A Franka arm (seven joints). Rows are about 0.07 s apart.
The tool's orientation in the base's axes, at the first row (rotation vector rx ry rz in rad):
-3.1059 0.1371 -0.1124
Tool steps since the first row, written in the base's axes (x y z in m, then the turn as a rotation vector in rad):
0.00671 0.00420 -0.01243 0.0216 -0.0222 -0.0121
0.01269 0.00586 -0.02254 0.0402 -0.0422 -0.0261
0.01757 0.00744 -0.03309 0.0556 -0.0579 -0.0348
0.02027 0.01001 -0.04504 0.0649 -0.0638 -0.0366
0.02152 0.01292 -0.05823 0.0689 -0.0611 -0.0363
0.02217 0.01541 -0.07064 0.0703 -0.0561 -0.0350
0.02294 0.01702 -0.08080 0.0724 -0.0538 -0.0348
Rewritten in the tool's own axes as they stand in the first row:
0.00541 -0.00434 0.01300 0.0226 0.0206 0.0130
0.01049 -0.00618 0.02356 0.0419 0.0394 0.0278
0.01445 -0.00782 0.03448 0.0579 0.0540 0.0372
0.01606 -0.01021 0.04666 0.0676 0.0591 0.0395
0.01611 -0.01277 0.05999 0.0713 0.0561 0.0396
0.01565 -0.01488 0.07247 0.0724 0.0509 0.0385
0.01556 -0.01621 0.08270 0.0743 0.0485 0.0385

